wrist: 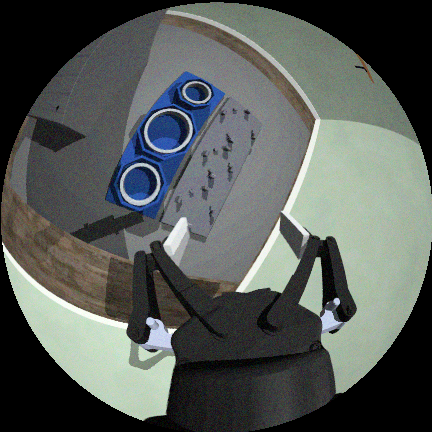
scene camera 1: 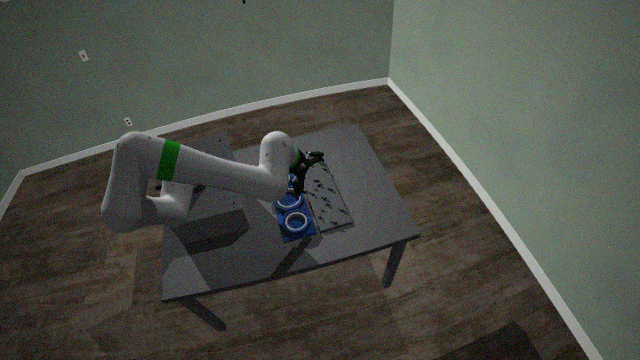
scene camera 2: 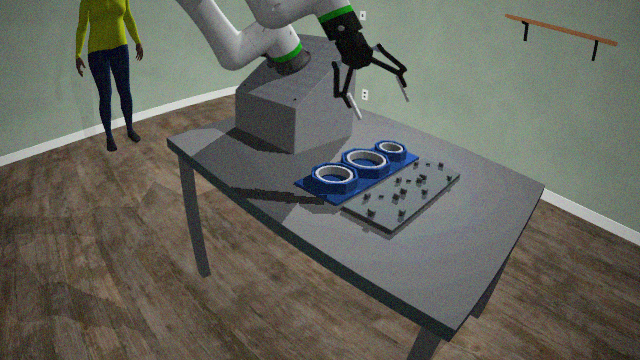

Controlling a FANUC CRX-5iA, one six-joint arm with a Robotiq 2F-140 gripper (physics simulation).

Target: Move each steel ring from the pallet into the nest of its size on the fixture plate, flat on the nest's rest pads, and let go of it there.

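Frame: origin at the arm's base, x right, y ahead, z up, level; centimetres.
Seen in the pictures: gripper, between the fingertips: [wrist: 234, 223] [scene camera 1: 316, 179] [scene camera 2: 383, 109]; arm's base, origin of its link: [scene camera 2: 293, 62].
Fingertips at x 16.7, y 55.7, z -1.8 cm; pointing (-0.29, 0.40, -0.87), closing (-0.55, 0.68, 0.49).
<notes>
Pixels of each thing's top centre, then the offset from my fingertips to it. Level surfaces: height alone.
- large ring, centre of its top: [wrist: 168, 129] [scene camera 2: 366, 158] [scene camera 1: 288, 197] dx -12.3, dy -13.4, dz -22.5 cm
- medium ring, centre of its top: [wrist: 139, 183] [scene camera 2: 334, 173] [scene camera 1: 296, 221] dx +3.1, dy -12.5, dz -22.5 cm
- small ring, centre of its top: [wrist: 196, 91] [scene camera 2: 391, 147] dx -27.0, dy -14.2, dz -22.5 cm
- grey fixture plate, centre of its top: [scene camera 2: 411, 187] [wrist: 218, 161] [scene camera 1: 321, 191] dx -13.1, dy +4.5, dz -25.2 cm
- table, height of its surface: dz -26.4 cm
Three pale steel rings sit in blue octagonal holders on the blue pallet [scene camera 1: 290, 237] [scene camera 2: 327, 196] [wrist: 187, 75]. The large ring [scene camera 2: 367, 152] [wrist: 146, 131] is in the middle. The medium ring [scene camera 1: 286, 222] [scene camera 2: 334, 166] [wrist: 121, 184] and the small ring [scene camera 2: 390, 143] [wrist: 182, 93] are at opposite ends. The grey fixture plate [scene camera 1: 342, 215] [scene camera 2: 387, 220] [wrist: 195, 227] lies flat beside the pallet, with small dark pads and posts and no ring on it. My gripper [scene camera 1: 310, 174] [scene camera 2: 383, 109] [wrist: 234, 223] is wide open and empty, high above the table. In scene camera 1, the arm and gripper hide the pallet's far end.
The arm's grey box pedestal [scene camera 1: 215, 230] [scene camera 2: 265, 120] stands on the table [scene camera 2: 415, 270] behind the pallet. A person in a yellow top [scene camera 2: 107, 30] stands on the floor beyond the table. An orange wall shelf [scene camera 2: 560, 30] is on the far wall.
</notes>
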